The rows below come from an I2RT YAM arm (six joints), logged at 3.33 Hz.
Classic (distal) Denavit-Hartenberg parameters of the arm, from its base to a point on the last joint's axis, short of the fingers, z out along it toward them. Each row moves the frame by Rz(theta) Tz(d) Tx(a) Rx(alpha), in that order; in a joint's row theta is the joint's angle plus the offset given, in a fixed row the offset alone. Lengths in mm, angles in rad.
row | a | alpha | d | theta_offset
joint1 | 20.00 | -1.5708 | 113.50 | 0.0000
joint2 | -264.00 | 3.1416 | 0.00 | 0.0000
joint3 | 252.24 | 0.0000 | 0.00 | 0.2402
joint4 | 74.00 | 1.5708 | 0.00 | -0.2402
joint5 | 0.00 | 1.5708 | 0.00 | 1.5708
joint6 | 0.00 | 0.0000 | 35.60 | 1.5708
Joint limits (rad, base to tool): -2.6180..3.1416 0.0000..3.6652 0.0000..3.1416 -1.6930..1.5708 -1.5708..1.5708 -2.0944..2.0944
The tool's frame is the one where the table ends.
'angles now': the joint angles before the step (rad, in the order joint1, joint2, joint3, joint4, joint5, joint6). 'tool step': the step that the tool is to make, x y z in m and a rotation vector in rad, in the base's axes. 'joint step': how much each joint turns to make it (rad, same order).
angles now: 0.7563, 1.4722, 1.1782, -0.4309, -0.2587, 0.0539
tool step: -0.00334, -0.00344, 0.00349, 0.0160, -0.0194, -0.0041
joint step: -0.0002, -0.0256, -0.0170, 0.0168, 0.0040, 0.0013
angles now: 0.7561, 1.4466, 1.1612, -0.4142, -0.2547, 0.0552
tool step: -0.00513, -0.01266, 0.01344, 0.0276, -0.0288, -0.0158
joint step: -0.0187, -0.0593, -0.0098, -0.0100, -0.0027, -0.0013
